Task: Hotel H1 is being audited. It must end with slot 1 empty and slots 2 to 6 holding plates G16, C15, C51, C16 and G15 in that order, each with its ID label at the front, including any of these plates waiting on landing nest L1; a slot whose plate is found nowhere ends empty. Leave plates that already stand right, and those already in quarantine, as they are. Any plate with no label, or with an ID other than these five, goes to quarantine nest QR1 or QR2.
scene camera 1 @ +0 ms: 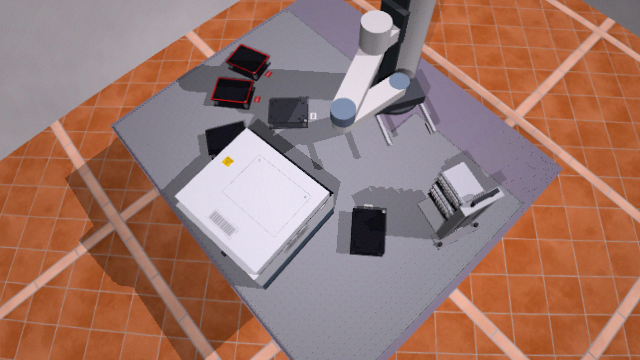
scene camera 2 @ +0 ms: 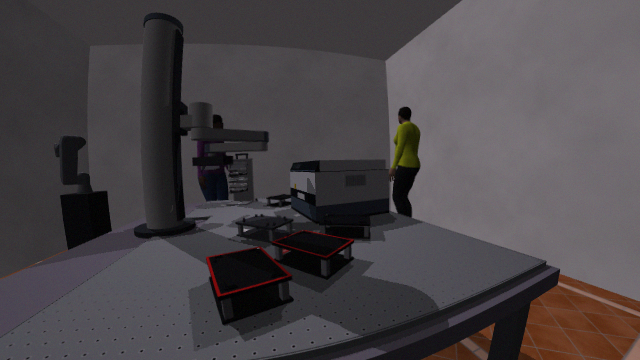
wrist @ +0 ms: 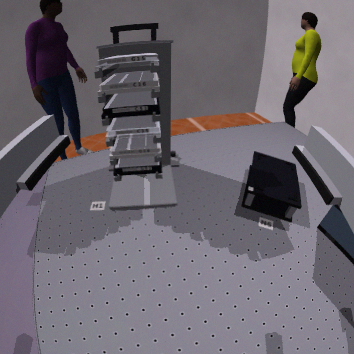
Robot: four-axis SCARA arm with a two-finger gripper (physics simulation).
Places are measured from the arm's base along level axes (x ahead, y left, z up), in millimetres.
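Where they show: gripper, fingertip midpoint: [scene camera 1: 412, 138] [wrist: 181, 125]; arm's base at its link origin: [scene camera 2: 166, 229].
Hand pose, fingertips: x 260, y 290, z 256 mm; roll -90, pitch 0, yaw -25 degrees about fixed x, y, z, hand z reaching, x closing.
Observation:
Each offset is from my fingertips to the centre of the thing. "spot": to the spot under its first point.
Hotel H1 {dx +33, dy +260, dz -74 mm} [scene camera 1: 452, 224] [scene camera 2: 250, 176] [wrist: 166, 100] stands upright with a stack of plates. In the wrist view, from the top, they are G15 {dx +14, dy +230, dz +25 mm} [wrist: 131, 60], C16 {dx +14, dy +230, dz -10 mm} [wrist: 131, 82], a black plate that seems to read C51 {dx +14, dy +230, dz -46 mm} [wrist: 131, 105], C15 {dx +14, dy +230, dz -81 mm} [wrist: 133, 126], one that seems to read G16 {dx +14, dy +230, dz -117 mm} [wrist: 135, 145], and a black lowest plate {dx +14, dy +230, dz -152 mm} [wrist: 137, 170] whose label is too small to read surely. My gripper [scene camera 1: 412, 138] [wrist: 181, 125] is open and empty, pointing towards H1 and well short of it. Two red-rimmed quarantine nests {spot: dx +126, dy -840, dz -194 mm} [scene camera 1: 247, 59] {spot: dx +280, dy -746, dz -194 mm} [scene camera 1: 232, 90] [scene camera 2: 248, 270] [scene camera 2: 313, 243] show no plate.
Black nest N6 {dx +289, dy +100, dz -216 mm} [scene camera 1: 368, 231] [wrist: 272, 175] stands right of H1 in the wrist view. A dark nest {dx +169, dy -498, dz -214 mm} [scene camera 1: 288, 111] [scene camera 2: 264, 221] with an unreadable tag stands near the arm. A white instrument {dx +537, dy -209, dz -116 mm} [scene camera 1: 260, 195] [scene camera 2: 350, 185] partly hides another black nest {dx +440, dy -570, dz -217 mm} [scene camera 1: 225, 136]. Two people stand beyond the table.

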